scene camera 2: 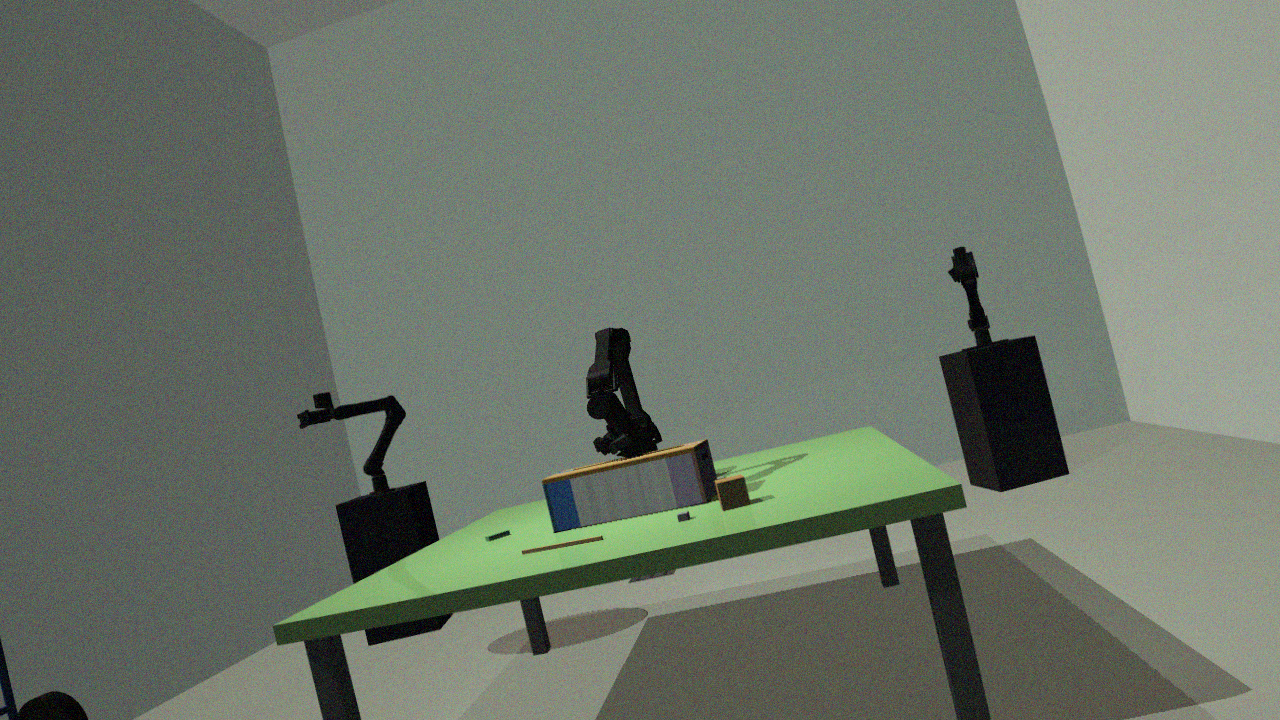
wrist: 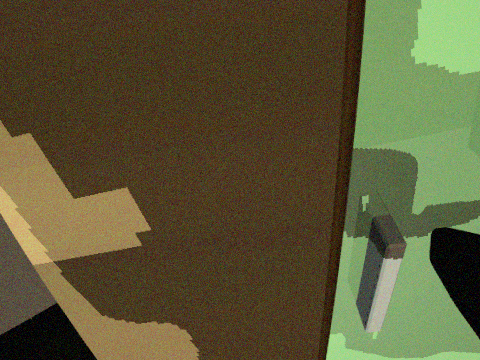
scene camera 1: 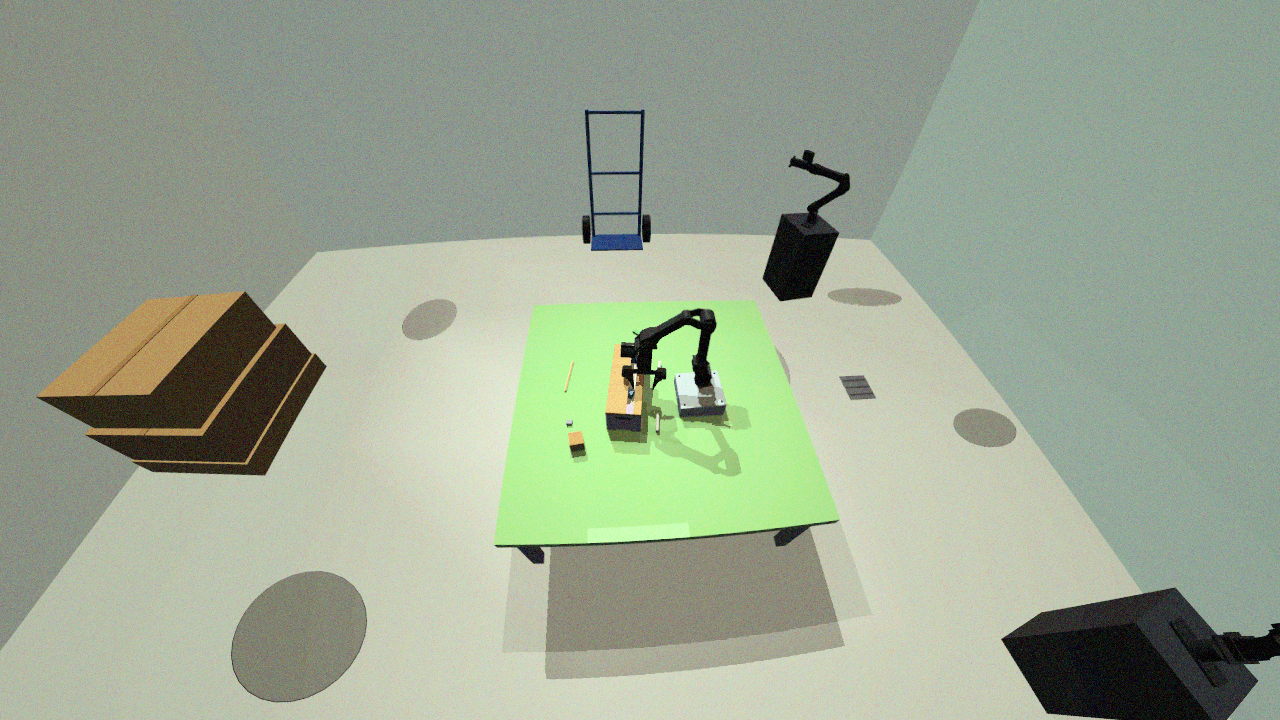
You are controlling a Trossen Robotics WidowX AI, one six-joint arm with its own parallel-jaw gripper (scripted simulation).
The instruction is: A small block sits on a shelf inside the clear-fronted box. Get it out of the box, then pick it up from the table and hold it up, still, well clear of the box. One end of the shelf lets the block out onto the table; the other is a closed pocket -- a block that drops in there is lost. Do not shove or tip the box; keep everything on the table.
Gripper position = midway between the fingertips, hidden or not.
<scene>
I see my gripper (scene camera 2: 649,468) and a tan-topped box (scene camera 2: 680,476).
The tan-topped box also shows in the wrist view (wrist: 179,179) and in scene camera 1 (scene camera 1: 623,413). My gripper shows as well in the wrist view (wrist: 290,262).
</scene>
